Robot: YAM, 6 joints.
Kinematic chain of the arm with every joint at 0, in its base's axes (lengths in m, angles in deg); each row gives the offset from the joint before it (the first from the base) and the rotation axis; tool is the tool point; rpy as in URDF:
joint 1: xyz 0 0 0.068 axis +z
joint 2: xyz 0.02 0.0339 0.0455 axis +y
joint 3: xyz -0.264 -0.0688 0 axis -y
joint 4: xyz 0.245 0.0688 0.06 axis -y
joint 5: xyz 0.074 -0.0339 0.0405 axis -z
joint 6: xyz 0.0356 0 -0.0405 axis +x
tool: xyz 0 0 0 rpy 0 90 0
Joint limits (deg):
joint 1: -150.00..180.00
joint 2: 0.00..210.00
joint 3: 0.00..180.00
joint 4: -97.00..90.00
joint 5: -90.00..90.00
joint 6: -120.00..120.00
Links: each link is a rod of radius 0.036 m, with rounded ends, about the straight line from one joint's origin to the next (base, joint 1, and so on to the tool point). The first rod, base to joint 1, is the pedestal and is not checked.
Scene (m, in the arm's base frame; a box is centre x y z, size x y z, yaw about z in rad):
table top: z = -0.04
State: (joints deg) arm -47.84 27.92 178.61 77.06 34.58 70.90
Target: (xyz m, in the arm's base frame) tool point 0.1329 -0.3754 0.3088
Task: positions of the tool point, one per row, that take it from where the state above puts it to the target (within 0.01 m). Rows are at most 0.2 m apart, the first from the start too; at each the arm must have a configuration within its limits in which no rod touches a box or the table.
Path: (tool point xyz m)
1: -0.3246 0.3578 0.3930
2: -0.2490 0.2910 0.5352
3: -0.1540 0.1822 0.6339
4: -0.0553 0.0452 0.6750
5: 0.0317 -0.0999 0.6535
6: 0.0954 -0.2309 0.5745
7: 0.1291 -0.3276 0.4524
8: 0.1329 -0.3754 0.3088

